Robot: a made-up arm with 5 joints. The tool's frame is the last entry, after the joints.
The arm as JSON. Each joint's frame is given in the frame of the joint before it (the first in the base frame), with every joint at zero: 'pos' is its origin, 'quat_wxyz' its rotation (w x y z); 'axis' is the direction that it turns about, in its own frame. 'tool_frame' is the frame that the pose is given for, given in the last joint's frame.
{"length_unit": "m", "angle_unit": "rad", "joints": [
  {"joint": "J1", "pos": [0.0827, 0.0, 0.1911], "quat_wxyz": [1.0, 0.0, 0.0, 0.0], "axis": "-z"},
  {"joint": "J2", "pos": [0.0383, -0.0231, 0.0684], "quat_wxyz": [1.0, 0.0, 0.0, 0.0], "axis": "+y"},
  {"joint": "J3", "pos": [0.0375, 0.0, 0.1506], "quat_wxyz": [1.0, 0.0, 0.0, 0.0], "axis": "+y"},
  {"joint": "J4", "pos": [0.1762, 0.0, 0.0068], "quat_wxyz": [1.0, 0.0, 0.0, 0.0], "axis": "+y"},
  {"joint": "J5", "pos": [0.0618, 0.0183, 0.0], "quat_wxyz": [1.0, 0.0, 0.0, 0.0], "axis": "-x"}
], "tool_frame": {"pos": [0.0, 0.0, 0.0], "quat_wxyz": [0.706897, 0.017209, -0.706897, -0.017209]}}
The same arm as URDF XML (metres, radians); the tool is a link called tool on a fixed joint. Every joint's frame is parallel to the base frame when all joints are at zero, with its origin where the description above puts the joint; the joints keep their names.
<robot name="arm">
<link name="base"/>
<link name="link1"/>
<link name="link2"/>
<link name="link3"/>
<link name="link4"/>
<link name="link5"/>
<link name="tool"/>
<joint name="J1" type="continuous"><parent link="base"/><child link="link1"/><origin xyz="0.0827 0 0.1911"/><axis xyz="0 0 -1"/></joint>
<joint name="J2" type="continuous"><parent link="link1"/><child link="link2"/><origin xyz="0.0383 -0.0231 0.0684"/><axis xyz="0 1 0"/></joint>
<joint name="J3" type="continuous"><parent link="link2"/><child link="link3"/><origin xyz="0.0375 0 0.1506"/><axis xyz="0 1 0"/></joint>
<joint name="J4" type="continuous"><parent link="link3"/><child link="link4"/><origin xyz="0.1762 0 0.0068"/><axis xyz="0 1 0"/></joint>
<joint name="J5" type="continuous"><parent link="link4"/><child link="link5"/><origin xyz="0.0618 0.0183 0"/><axis xyz="-1 0 0"/></joint>
<joint name="tool_fixed" type="fixed"><parent link="link5"/><child link="tool"/><origin xyz="0 0 0" rpy="1.5708 -1.5221 -1.5708"/></joint>
</robot>

